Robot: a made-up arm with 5 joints.
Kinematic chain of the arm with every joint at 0, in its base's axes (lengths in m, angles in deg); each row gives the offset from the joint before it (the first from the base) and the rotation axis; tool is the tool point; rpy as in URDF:
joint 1: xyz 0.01 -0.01 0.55 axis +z
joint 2: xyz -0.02 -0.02 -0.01 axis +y
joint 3: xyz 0.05 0 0.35 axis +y
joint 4: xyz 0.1 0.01 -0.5 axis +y
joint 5: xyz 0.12 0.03 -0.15 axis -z
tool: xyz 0.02 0 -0.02 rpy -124.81 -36.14 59.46
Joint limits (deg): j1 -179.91..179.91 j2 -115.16..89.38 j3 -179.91..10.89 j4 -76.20..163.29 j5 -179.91..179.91
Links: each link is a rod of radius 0.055 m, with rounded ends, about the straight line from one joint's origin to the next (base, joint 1, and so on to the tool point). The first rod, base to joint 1, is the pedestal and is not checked.
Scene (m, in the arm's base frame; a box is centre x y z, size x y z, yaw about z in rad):
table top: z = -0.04
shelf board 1: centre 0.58 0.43 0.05 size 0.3 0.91 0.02 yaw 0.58
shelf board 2: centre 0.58 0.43 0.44 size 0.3 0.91 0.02 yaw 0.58
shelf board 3: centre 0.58 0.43 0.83 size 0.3 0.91 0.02 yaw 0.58
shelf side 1: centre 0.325 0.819 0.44 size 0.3 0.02 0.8 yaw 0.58
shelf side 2: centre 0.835 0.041 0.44 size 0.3 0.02 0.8 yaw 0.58
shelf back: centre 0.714 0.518 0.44 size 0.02 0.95 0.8 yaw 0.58
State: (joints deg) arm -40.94 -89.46 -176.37 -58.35 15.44
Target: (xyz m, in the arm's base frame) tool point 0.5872 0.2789 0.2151
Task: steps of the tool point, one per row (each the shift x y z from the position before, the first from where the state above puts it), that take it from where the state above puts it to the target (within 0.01 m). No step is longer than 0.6 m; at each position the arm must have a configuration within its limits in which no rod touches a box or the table.
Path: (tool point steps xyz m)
1: 0.0074 0.1304 0.4637
2: 0.2040 -0.1007 0.4788
3: 0.3066 -0.3614 0.2933
4: 0.2598 -0.5033 -0.0328
5: 0.1059 -0.4246 -0.3536
6: -0.0478 -0.1496 -0.5167
7: 0.2458 0.1505 -0.1312
8: 0.1461 0.2335 -0.1147
9: 0.0234 0.2552 -0.0912
10: -0.0874 0.2146 -0.0621
11: -0.1563 0.1300 -0.0290
12: 0.1118 0.0659 -0.0053
13: 0.0994 0.0725 0.0053

